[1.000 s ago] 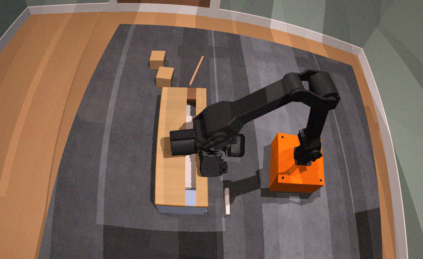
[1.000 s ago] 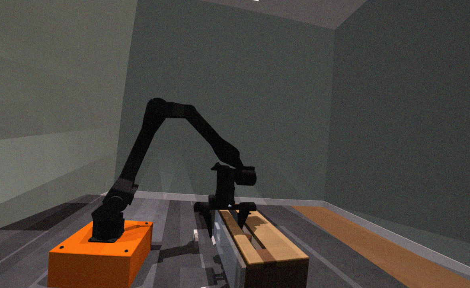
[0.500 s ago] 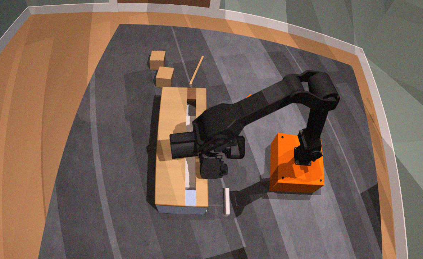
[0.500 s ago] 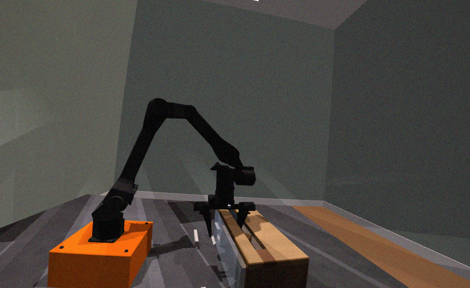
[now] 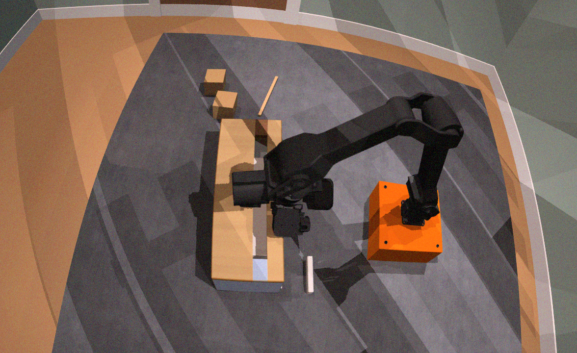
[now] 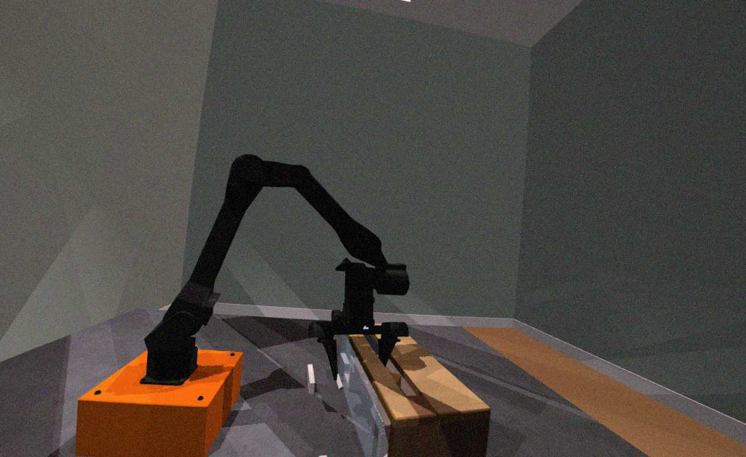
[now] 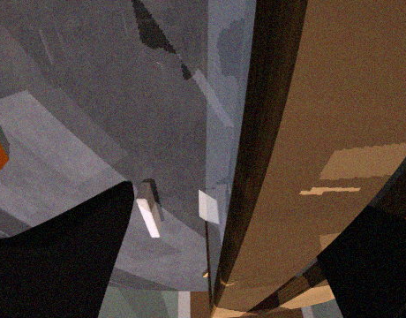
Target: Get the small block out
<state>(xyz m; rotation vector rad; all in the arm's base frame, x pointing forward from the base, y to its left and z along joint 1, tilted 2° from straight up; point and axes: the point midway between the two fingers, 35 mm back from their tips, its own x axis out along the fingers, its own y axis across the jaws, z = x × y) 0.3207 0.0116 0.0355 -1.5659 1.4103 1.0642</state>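
Now: the long tan box 3 cm below my gripper tip, 3 cm ahead of it and 1 cm to the left of it. The rest, counted from my gripper tip: orange piece: 24 cm to the right, 14 cm behind, 8 cm below; then thin stick: 37 cm to the right, 8 cm below, 7 cm ahead.
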